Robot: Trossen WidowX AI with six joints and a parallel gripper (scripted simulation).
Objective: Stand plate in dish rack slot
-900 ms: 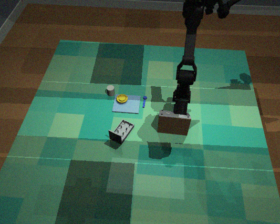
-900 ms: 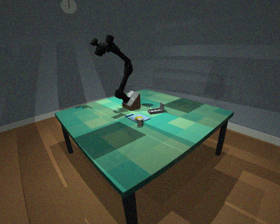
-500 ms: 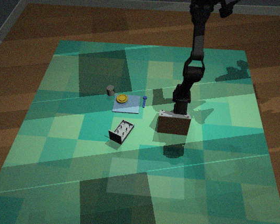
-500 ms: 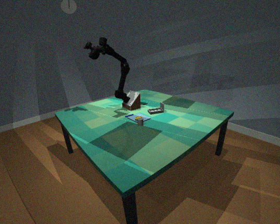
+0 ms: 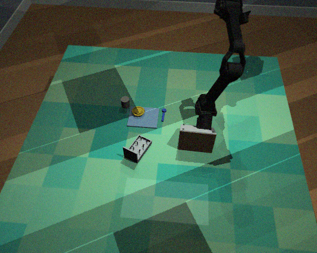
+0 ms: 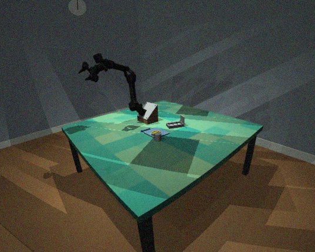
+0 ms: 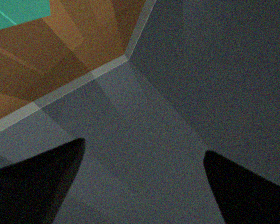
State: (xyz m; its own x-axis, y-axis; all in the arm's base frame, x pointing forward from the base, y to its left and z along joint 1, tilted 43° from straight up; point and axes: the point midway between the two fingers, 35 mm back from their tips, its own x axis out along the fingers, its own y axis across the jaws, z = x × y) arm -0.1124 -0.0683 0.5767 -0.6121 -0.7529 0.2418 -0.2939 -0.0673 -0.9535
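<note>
Right now the yellow plate is 460 mm ahead of my gripper tip, 430 mm below it and 370 mm to the left of it. Also, from my gripper tip: grey dish rack (590 mm to the left, 420 mm below, 410 mm ahead); then beige cup (540 mm ahead, 420 mm below, 320 mm to the left); then blue utensil (440 mm below, 350 mm to the left, 330 mm ahead).
</note>
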